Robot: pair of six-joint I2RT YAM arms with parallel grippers.
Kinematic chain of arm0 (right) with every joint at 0, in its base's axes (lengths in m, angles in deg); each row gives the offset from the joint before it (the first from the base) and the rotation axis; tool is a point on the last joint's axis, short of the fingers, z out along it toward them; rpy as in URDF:
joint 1: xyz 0 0 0.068 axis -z
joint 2: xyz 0.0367 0.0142 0.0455 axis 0.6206 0.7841 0
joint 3: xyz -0.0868 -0.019 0.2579 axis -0.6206 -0.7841 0
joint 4: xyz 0.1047 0.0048 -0.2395 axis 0.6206 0.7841 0
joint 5: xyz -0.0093 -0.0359 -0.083 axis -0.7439 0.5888 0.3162
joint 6: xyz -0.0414 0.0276 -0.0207 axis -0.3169 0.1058 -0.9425
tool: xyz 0 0 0 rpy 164.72 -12.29 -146.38
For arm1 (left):
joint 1: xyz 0 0 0.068 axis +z
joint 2: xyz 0.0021 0.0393 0.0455 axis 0.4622 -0.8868 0
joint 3: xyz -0.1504 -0.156 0.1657 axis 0.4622 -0.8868 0
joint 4: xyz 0.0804 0.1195 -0.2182 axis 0.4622 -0.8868 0
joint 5: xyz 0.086 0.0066 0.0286 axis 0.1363 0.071 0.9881
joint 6: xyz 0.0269 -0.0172 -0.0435 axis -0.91 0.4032 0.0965
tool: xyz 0 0 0 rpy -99.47 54.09 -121.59
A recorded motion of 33 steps. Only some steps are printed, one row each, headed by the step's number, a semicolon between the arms.
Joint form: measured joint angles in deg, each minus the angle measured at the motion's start. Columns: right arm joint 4, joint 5, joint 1, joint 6, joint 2, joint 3; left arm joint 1, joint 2, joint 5, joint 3, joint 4, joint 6.
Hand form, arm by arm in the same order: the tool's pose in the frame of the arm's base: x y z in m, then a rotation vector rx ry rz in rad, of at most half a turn. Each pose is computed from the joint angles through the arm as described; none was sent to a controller.
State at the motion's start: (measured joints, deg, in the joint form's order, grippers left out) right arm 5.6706 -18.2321 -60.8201 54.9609 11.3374 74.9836; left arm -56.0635 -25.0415 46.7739 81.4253 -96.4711 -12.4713
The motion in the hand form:
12: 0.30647 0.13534 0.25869 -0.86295 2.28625 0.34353; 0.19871 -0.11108 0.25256 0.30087 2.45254 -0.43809
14: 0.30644 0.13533 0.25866 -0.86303 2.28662 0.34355; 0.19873 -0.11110 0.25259 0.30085 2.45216 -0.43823
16: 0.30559 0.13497 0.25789 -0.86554 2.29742 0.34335; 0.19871 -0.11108 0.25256 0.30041 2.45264 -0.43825
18: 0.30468 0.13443 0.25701 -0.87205 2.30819 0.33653; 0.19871 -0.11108 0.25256 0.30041 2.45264 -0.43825
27: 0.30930 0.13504 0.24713 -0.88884 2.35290 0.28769; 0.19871 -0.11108 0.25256 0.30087 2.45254 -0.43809
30: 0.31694 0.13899 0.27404 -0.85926 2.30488 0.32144; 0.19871 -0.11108 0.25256 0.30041 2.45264 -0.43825
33: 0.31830 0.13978 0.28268 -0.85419 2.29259 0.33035; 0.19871 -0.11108 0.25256 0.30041 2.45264 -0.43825
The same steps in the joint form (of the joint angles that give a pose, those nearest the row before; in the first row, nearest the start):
12: -0.39 -1.38 0.00 0.17 0.00 0.00; 0.00 0.00 0.00 0.00 0.00 0.00
14: -0.37 -1.38 0.00 0.17 0.00 0.00; 0.00 0.00 0.00 0.00 0.02 0.00
16: 0.26 -1.35 0.00 0.15 0.00 0.00; 0.00 0.00 0.00 0.00 0.00 0.02
18: 0.98 -1.12 0.00 -0.13 0.00 0.00; 0.00 0.00 0.00 0.00 0.00 0.02
27: 2.19 0.87 0.00 -1.11 2.05 0.55; 0.00 0.00 0.00 0.00 0.00 0.00
30: 4.26 -0.33 0.00 0.15 2.27 6.05; 0.00 0.00 0.00 0.00 0.00 0.02
33: 5.25 -0.68 0.00 0.39 2.27 7.80; 0.00 0.00 0.00 0.00 0.00 0.02

